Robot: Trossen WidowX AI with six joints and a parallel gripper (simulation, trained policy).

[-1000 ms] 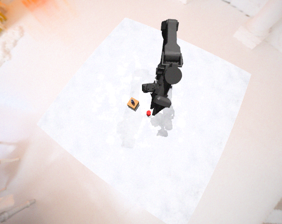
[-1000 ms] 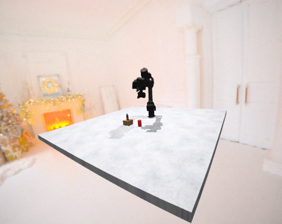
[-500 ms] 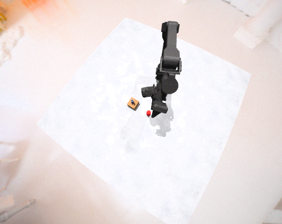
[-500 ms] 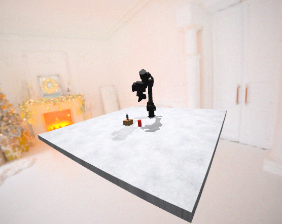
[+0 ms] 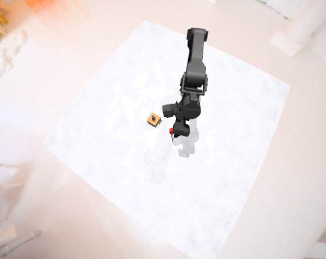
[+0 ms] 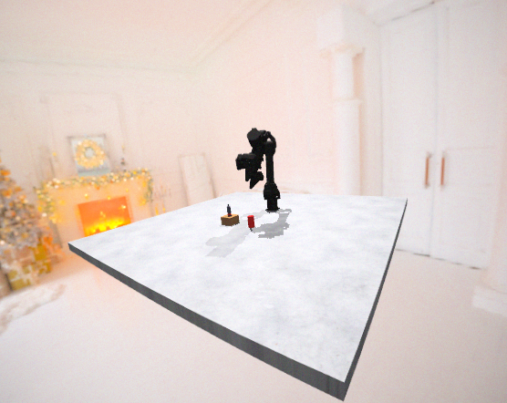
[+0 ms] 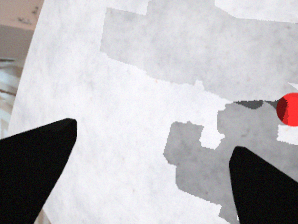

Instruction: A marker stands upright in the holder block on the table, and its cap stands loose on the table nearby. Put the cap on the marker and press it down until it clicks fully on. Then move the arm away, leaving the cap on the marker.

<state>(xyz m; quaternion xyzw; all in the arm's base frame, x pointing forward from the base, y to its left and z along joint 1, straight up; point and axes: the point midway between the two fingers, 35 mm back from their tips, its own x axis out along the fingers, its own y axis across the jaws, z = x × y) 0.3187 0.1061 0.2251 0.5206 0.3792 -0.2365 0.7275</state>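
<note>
My gripper tip is 30 mm past the red cap, 30 mm to the left of it and 170 mm above it. Round my gripper tip: holder block: 40 mm behind, 170 mm to the right, 180 mm below.
</note>
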